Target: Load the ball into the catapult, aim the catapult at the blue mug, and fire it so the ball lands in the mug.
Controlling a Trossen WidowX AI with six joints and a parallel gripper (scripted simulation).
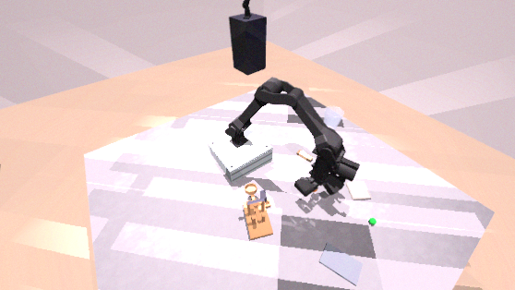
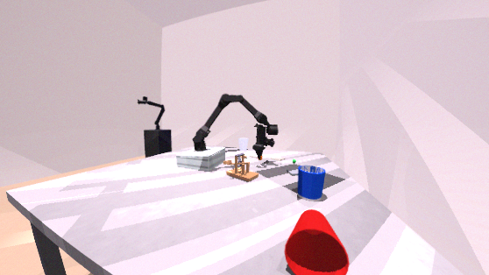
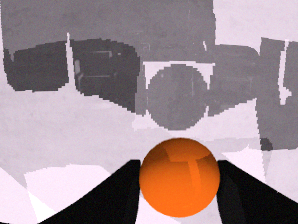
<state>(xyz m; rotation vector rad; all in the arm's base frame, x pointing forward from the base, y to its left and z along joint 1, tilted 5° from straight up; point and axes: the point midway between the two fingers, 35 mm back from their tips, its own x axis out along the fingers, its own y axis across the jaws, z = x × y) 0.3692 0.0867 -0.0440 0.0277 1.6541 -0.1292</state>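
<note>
Right now my gripper tip is 9 cm past the wooden catapult, 20 cm to the left of it and 2 cm below it. The rest, counted from my gripper tip: green ball: 23 cm ahead, 7 cm to the left, 2 cm below; then wooden block: 15 cm behind, 13 cm to the left, 3 cm below; then orange ball: 1 cm above.
</note>
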